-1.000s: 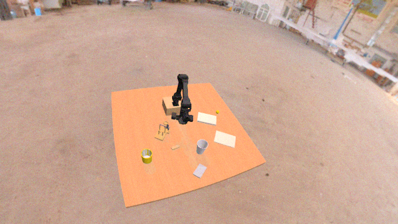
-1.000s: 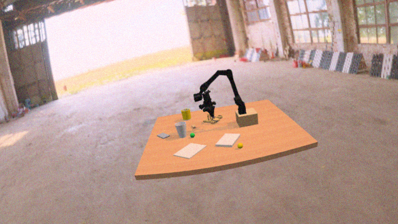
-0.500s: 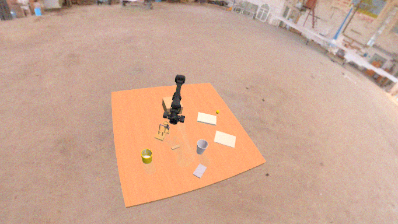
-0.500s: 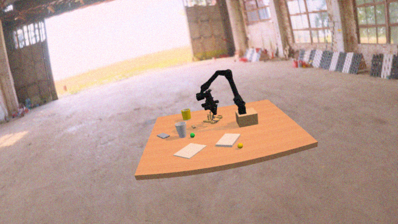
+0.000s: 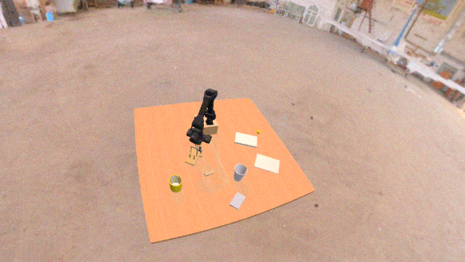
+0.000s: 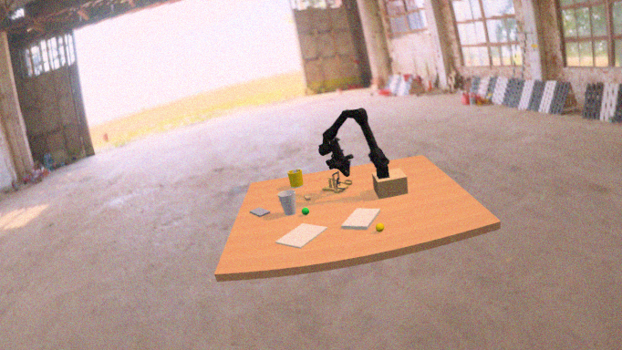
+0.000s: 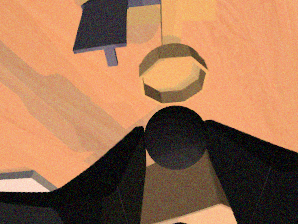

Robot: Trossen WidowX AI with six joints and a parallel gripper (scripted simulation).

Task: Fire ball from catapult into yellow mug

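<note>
Now: gripper tip 50 mm short of the wooden catapult, 30 mm to the left of it and 50 mm above it. From my gripper tip the other things lie so: small wooden block 250 mm ahead, 20 mm to the left, 90 mm below; then green ball 250 mm ahead, 270 mm to the left, 80 mm below; then black ball 10 mm above.
</note>
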